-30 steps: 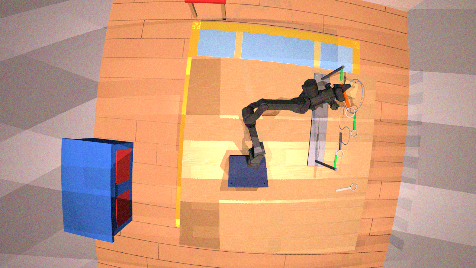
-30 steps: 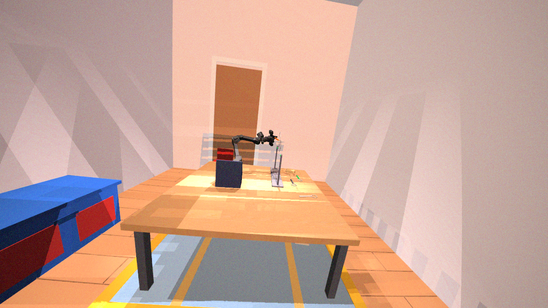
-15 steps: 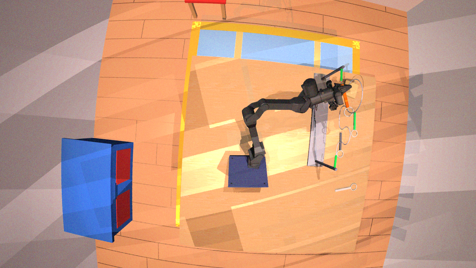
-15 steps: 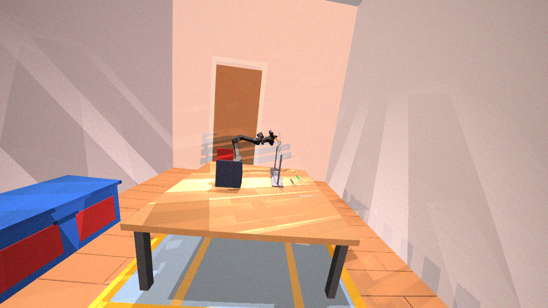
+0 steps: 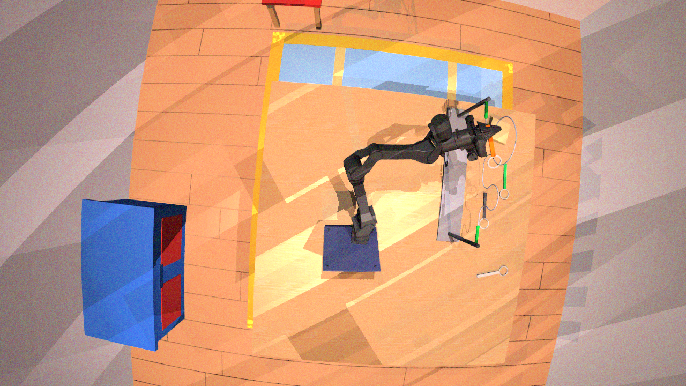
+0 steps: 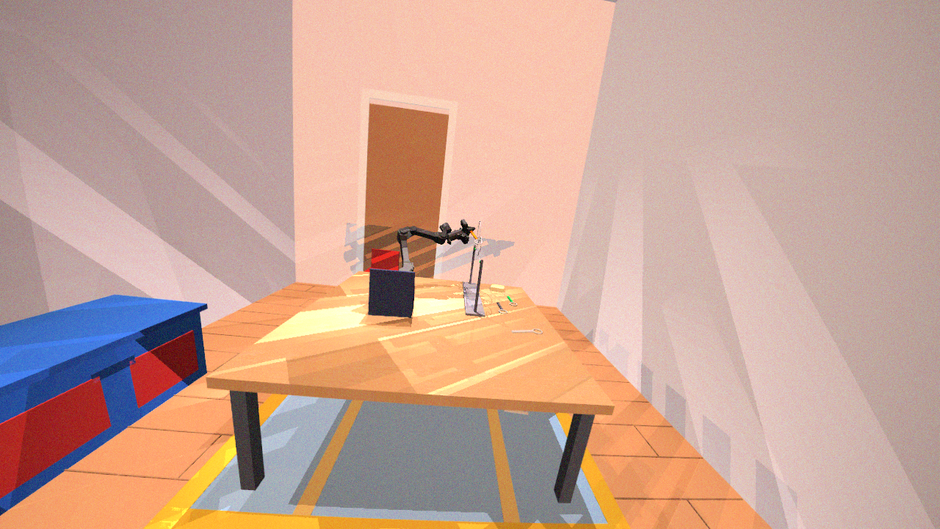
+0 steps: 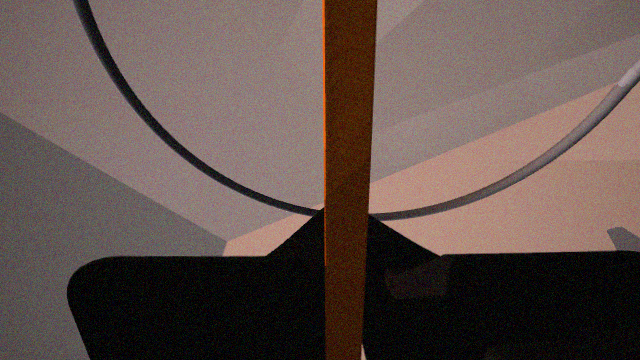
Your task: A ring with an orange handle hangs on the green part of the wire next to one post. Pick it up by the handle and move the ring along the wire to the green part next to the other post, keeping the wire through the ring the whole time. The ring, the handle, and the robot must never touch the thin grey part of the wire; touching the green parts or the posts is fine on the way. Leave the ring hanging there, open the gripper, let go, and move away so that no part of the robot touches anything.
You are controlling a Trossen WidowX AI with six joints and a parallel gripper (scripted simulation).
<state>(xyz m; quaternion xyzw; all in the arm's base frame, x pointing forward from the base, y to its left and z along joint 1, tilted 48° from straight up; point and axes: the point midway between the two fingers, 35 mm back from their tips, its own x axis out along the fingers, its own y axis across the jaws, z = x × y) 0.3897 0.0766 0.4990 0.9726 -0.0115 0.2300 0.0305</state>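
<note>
My gripper tip is now 7 cm to the left of the orange-handled ring and 6 cm above it. Round my gripper tip: tan block: 44 cm below, 23 cm ahead, 10 cm to the left; then dark-handled ring: 45 cm below, 30 cm to the right, 20 cm ahead; then green-handled ring: 45 cm below, 29 cm ahead, 15 cm to the right.
</note>
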